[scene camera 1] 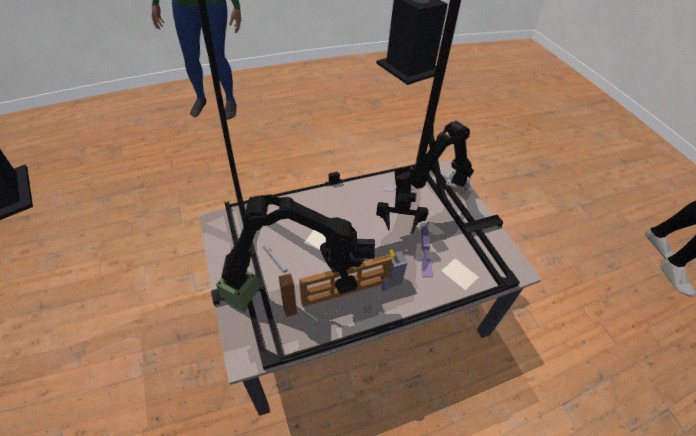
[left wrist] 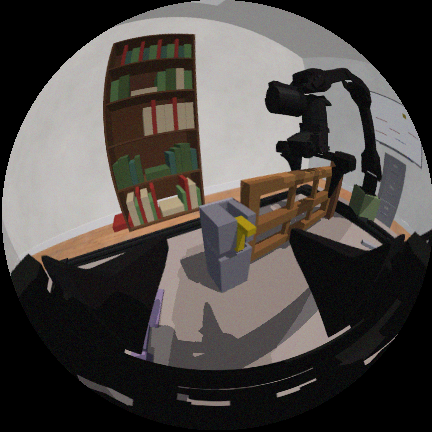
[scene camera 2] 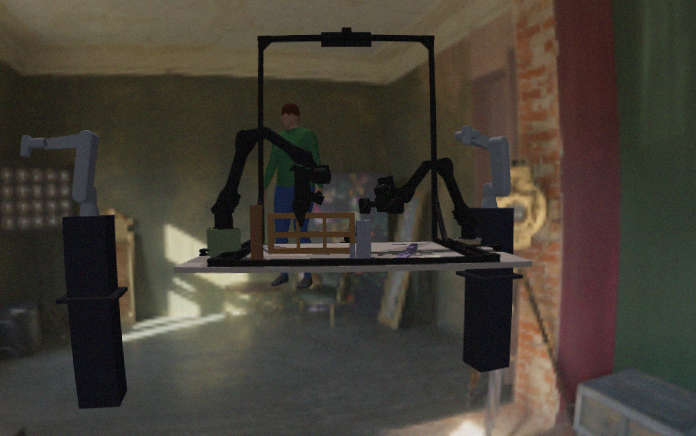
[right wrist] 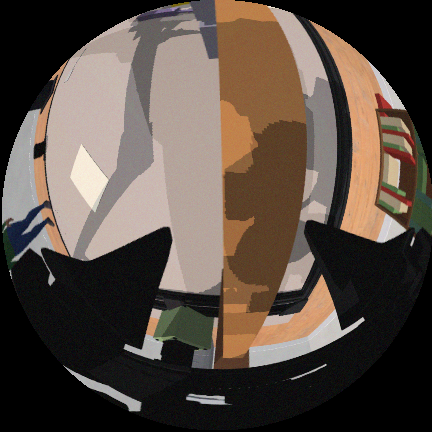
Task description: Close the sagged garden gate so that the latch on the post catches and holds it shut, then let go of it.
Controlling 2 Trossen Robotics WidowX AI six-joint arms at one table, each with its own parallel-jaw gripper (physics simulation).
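Places are measured from the left arm's base along level axes (x right, y ahead, z up), in centimetres.
Pixels of known places: left gripper, fingertip midpoint: (scene camera 1: 400, 231) (left wrist: 230, 239) (scene camera 2: 373, 210); right gripper, fingertip midpoint: (scene camera 1: 336, 279) (left wrist: 311, 189) (scene camera 2: 301, 226); left arm's base, link origin: (scene camera 1: 459, 180) (scene camera 2: 467, 238); right arm's base, link origin: (scene camera 1: 236, 279) (left wrist: 367, 191) (scene camera 2: 223, 228) (right wrist: 179, 344).
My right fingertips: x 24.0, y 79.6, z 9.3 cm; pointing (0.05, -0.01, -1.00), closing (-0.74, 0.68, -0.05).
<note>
Ahead of a thing's pixels: the offset from my right fingertips to its top centre. "spot": to the spot under its first point.
The orange-brown gate {dy -5.1, dx -3.8, dz +4.9 cm} (scene camera 1: 375, 263) (scene camera 2: 337, 215) (left wrist: 249, 192) (right wrist: 270, 65) stands upright, its free end close beside the grey latch post {spot: dy -14.0, dx -17.0, dz -4.0 cm} (scene camera 1: 396, 274) (scene camera 2: 363, 238) (left wrist: 220, 235). A yellow latch piece {spot: dy -17.9, dx -13.1, dz +1.5 cm} (scene camera 1: 392, 253) (left wrist: 244, 230) sits at the post's gate side; whether it holds the gate I cannot tell. My right gripper (scene camera 2: 300, 221) (left wrist: 311, 189) (right wrist: 240, 230) is open, one finger on each side of the gate's top rail, not clamping it. My left gripper (scene camera 1: 400, 230) (left wrist: 230, 239) is open and empty, above the table behind the latch post in scene camera 1.
A brown hinge post {spot: dy +13.7, dx +10.5, dz +1.7 cm} (scene camera 1: 288, 295) (scene camera 2: 255, 231) stands at the gate's other end. A purple object {dy -34.4, dx -22.8, dz -8.9 cm} (scene camera 1: 427, 268) (scene camera 2: 409, 251) (left wrist: 155, 320) lies right of the latch post in scene camera 1. A cream card {dy -30.9, dx -38.3, dz -11.9 cm} (scene camera 1: 460, 273), another card {dy -22.3, dx +17.7, dz -11.9 cm} (scene camera 1: 315, 239) and a grey bar {dy -4.6, dx +28.4, dz -11.1 cm} (scene camera 1: 275, 258) lie on the table.
</note>
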